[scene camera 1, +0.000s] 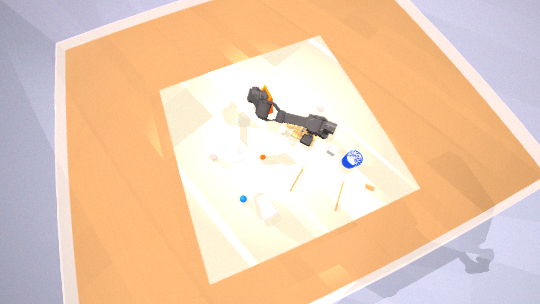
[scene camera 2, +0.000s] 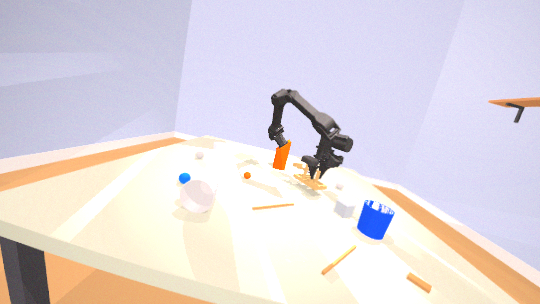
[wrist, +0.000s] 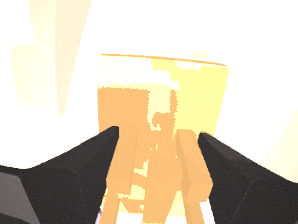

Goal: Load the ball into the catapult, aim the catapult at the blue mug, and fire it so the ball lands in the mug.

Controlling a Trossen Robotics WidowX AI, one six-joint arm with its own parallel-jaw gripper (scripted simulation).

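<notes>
Scene camera 2 has the gripper (scene camera 2: 315, 179) in it, and a blue mug (scene camera 2: 375, 218) as well. In the wrist view there's the gripper again (wrist: 158, 136), plus a wooden catapult (wrist: 160, 105), but the mug is out of frame in the wrist view.
</notes>
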